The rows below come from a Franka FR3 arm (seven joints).
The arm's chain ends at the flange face. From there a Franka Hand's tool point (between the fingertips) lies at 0.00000 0.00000 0.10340 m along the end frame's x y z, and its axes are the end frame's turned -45 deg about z.
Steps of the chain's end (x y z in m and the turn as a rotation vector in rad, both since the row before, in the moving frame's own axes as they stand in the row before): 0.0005, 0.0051, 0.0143, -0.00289, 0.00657, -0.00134; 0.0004, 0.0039, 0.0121, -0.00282, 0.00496, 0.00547; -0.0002, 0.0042, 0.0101, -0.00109, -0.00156, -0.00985; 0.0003, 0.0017, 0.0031, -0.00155, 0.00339, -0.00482; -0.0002, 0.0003, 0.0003, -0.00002, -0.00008, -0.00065
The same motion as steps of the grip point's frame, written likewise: -0.0030, 0.0047, 0.0143, -0.00669, 0.00260, -0.00134; -0.0023, 0.0036, 0.0121, -0.00550, 0.00151, 0.00547; -0.0033, 0.0028, 0.0101, 0.00033, -0.00187, -0.00985; -0.0009, 0.0018, 0.0031, -0.00349, 0.00130, -0.00482; -0.0004, 0.0001, 0.0003, 0.00004, -0.00007, -0.00065
